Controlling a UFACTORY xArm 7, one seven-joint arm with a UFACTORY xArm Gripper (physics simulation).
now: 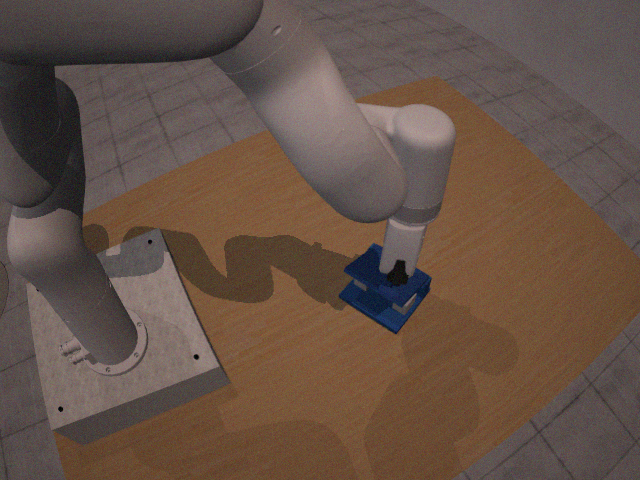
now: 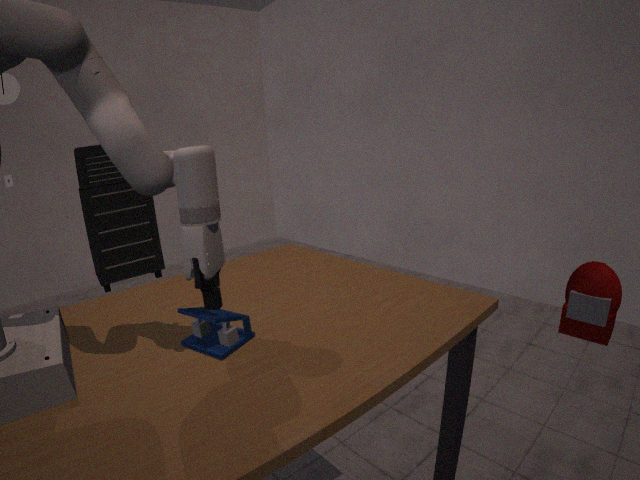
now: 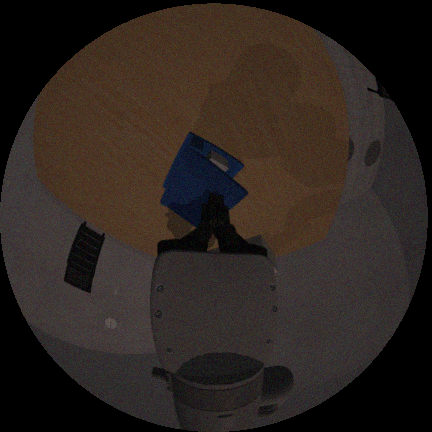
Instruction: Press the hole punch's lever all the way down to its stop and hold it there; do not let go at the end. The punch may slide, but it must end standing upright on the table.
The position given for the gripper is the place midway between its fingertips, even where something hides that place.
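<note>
Gripper [image 2: 213, 308], [image 1: 397, 278], visible. Blue hole punch [image 1: 372, 304], [image 2: 208, 338], [image 3: 229, 164], visible.
</note>
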